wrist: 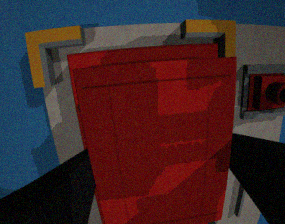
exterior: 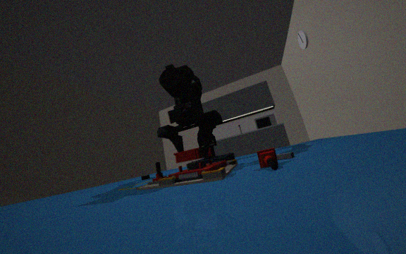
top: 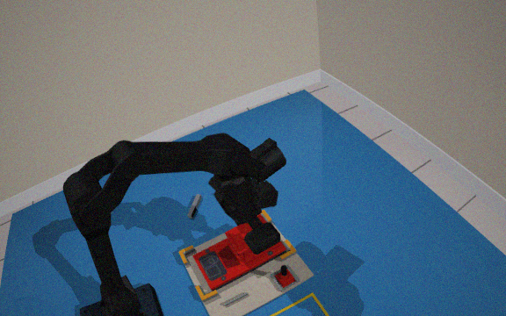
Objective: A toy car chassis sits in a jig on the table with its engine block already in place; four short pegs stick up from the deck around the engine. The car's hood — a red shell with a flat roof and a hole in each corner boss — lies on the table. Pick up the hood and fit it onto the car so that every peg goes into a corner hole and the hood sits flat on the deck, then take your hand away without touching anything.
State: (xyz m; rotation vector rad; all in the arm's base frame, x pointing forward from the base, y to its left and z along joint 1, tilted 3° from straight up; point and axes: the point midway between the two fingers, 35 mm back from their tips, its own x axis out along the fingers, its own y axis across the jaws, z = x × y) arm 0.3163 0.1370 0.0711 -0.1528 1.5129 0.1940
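Now: the jig 40 mm behind my gripper tip, 20 mm to the right of it and 50 mm below it. From my gripper tip the other things lie so: red hood 10 mm above.
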